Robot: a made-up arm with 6 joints. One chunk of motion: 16 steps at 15 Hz.
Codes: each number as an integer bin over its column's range. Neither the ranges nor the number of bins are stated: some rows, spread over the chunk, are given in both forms.
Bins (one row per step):
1: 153 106 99 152 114 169
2: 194 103 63 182 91 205
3: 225 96 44 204 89 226
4: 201 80 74 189 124 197
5: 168 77 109 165 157 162
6: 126 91 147 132 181 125
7: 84 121 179 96 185 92
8: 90 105 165 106 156 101
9: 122 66 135 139 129 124
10: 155 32 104 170 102 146
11: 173 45 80 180 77 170
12: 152 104 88 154 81 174
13: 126 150 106 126 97 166
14: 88 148 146 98 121 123
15: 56 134 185 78 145 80
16: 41 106 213 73 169 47
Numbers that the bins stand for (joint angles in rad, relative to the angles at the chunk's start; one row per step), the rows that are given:
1: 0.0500 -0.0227 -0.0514 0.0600 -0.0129 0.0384
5: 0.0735 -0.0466 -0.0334 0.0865 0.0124 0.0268
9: 0.0014 -0.0556 0.0135 0.0335 -0.0041 -0.0358
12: 0.0484 -0.0244 -0.0713 0.0640 -0.0324 0.0466
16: -0.1257 -0.0227 0.1542 -0.1011 0.0194 -0.1626
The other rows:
2: 0.1143 -0.0252 -0.1164 0.1211 -0.0265 0.0976
3: 0.1629 -0.0309 -0.1506 0.1660 -0.0276 0.1322
4: 0.1253 -0.0441 -0.0965 0.1354 -0.0071 0.0845
6: 0.0076 -0.0351 0.0352 0.0192 0.0265 -0.0341
7: -0.0582 -0.0104 0.0929 -0.0542 0.0288 -0.0885
8: -0.0488 -0.0235 0.0676 -0.0338 0.0118 -0.0736
10: 0.0531 -0.0836 -0.0424 0.0967 -0.0200 0.0005
11: 0.0814 -0.0729 -0.0857 0.1171 -0.0347 0.0400
13: 0.0076 0.0135 -0.0388 0.0069 -0.0229 0.0334
14: -0.0520 0.0119 0.0334 -0.0502 -0.0088 -0.0374
15: -0.1022 0.0004 0.1037 -0.0909 0.0053 -0.1082

